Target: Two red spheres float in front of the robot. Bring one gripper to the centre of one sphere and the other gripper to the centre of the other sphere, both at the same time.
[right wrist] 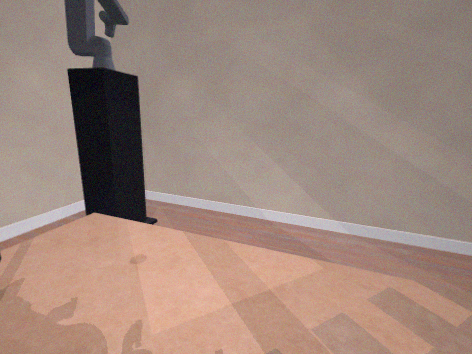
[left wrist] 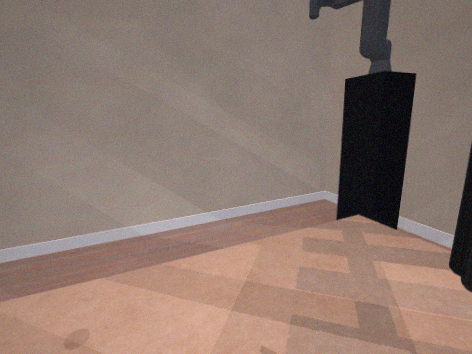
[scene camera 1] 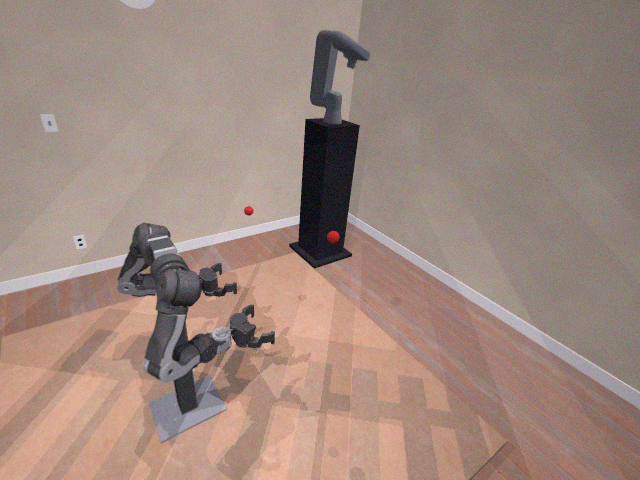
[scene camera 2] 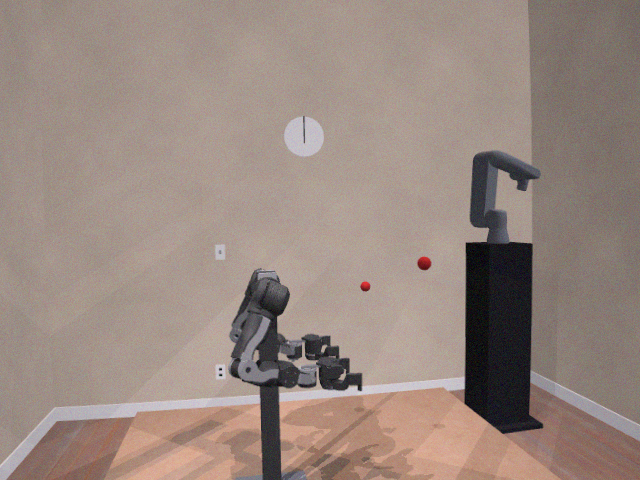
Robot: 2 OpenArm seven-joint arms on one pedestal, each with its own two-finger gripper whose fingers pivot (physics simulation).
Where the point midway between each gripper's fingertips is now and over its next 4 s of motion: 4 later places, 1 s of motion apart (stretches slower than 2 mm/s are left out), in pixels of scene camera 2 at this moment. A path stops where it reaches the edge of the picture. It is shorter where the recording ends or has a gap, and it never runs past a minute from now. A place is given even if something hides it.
My left gripper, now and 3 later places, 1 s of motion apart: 334, 347; 346, 292; 335, 284; 362, 283
My right gripper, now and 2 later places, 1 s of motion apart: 355, 373; 407, 265; 420, 264
